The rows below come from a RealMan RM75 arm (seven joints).
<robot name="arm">
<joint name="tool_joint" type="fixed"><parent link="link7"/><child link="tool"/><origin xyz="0 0 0" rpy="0 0 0"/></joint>
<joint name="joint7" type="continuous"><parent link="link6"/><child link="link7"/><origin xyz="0 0 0.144" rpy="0 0 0"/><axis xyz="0 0 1"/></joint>
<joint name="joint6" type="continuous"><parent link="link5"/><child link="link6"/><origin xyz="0 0 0" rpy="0 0 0"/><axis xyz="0 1 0"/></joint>
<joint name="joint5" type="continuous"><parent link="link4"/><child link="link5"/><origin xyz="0 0 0.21" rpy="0 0 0"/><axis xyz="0 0 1"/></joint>
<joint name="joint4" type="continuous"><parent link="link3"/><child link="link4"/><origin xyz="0 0 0" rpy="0 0 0"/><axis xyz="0 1 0"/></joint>
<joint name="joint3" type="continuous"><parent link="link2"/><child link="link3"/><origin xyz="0 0 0.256" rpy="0 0 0"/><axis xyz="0 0 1"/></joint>
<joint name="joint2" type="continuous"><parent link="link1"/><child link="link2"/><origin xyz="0 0 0" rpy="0 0 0"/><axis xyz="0 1 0"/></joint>
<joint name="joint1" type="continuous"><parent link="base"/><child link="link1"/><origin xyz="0 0 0.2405" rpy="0 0 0"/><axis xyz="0 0 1"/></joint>
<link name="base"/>
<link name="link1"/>
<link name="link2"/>
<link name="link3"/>
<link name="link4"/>
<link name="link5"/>
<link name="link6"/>
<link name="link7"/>
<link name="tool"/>
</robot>
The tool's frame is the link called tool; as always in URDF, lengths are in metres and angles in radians. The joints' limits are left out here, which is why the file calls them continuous.
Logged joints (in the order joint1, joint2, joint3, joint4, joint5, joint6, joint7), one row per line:
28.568 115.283 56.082 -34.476 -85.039 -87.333 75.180
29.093 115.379 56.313 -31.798 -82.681 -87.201 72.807
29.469 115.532 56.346 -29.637 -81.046 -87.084 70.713
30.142 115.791 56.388 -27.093 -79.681 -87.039 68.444
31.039 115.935 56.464 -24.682 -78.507 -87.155 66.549
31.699 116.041 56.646 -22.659 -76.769 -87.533 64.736
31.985 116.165 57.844 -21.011 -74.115 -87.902 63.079
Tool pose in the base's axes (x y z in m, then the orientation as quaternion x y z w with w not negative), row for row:
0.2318 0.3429 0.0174 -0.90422 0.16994 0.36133 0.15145
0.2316 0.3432 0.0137 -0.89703 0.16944 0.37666 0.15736
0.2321 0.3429 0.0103 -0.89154 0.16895 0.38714 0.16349
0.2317 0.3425 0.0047 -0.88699 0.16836 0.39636 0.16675
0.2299 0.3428 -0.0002 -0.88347 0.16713 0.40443 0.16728
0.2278 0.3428 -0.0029 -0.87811 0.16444 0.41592 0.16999
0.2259 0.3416 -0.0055 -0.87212 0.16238 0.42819 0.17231
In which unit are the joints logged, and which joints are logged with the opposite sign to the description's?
The joints are logged in degrees. Opposite sign: joint3.
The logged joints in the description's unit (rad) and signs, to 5 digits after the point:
0.49861 2.01207 -0.97882 -0.60172 -1.48421 -1.52425 1.31214
0.50777 2.01374 -0.98285 -0.55498 -1.44306 -1.52194 1.27072
0.51433 2.01641 -0.98342 -0.51726 -1.41452 -1.51990 1.23417
0.52608 2.02093 -0.98416 -0.47286 -1.39070 -1.51912 1.19457
0.54173 2.02345 -0.98548 -0.43078 -1.37021 -1.52114 1.16150
0.55325 2.02530 -0.98866 -0.39547 -1.33987 -1.52774 1.12986
0.55824 2.02746 -1.00957 -0.36671 -1.29355 -1.53418 1.10094

